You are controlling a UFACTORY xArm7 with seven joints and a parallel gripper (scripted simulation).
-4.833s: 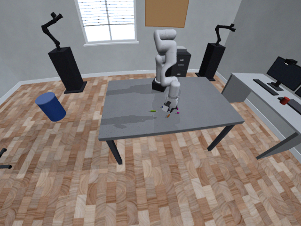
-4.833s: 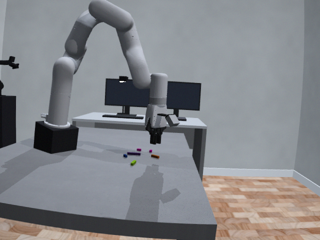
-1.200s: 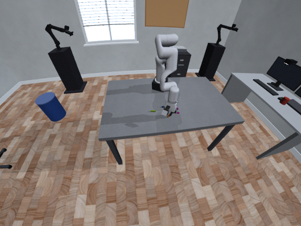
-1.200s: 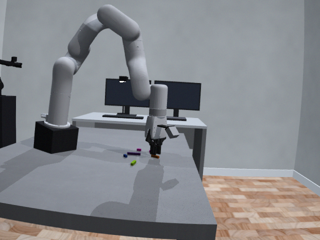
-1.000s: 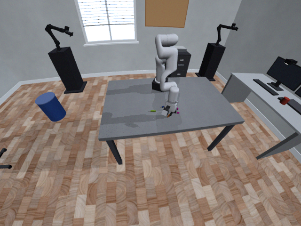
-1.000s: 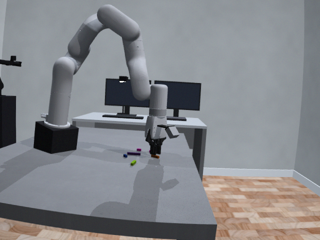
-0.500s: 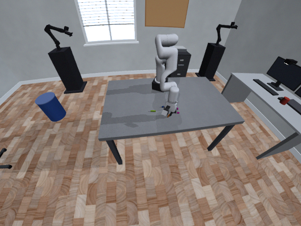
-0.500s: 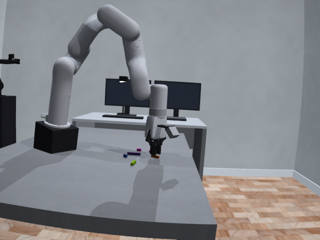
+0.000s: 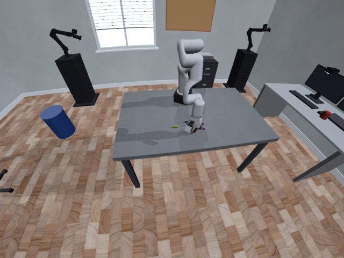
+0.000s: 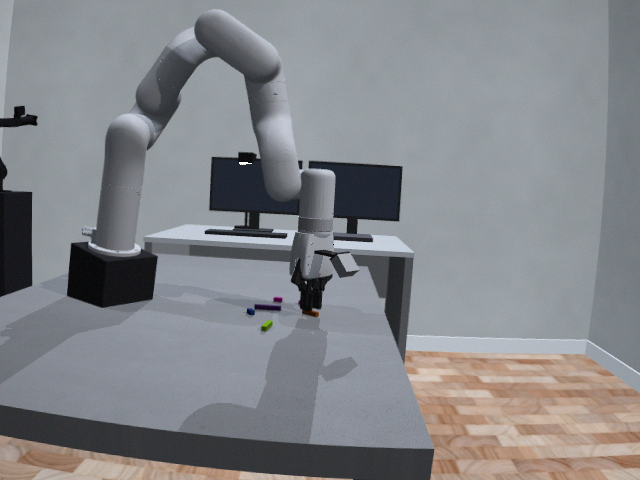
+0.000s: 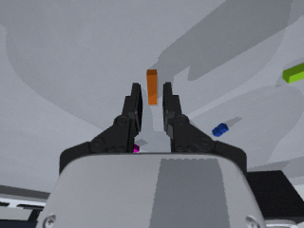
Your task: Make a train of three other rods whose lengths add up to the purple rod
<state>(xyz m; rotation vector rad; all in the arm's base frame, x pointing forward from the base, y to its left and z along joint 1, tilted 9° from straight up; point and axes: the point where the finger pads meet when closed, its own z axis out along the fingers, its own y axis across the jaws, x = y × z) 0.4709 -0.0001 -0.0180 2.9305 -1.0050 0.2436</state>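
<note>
The orange rod lies 30 mm below my hand. Also, from my hand: purple rod (100 mm behind, 20 mm to the left, 30 mm below); lime rod (80 mm behind, 140 mm to the right, 30 mm below).
</note>
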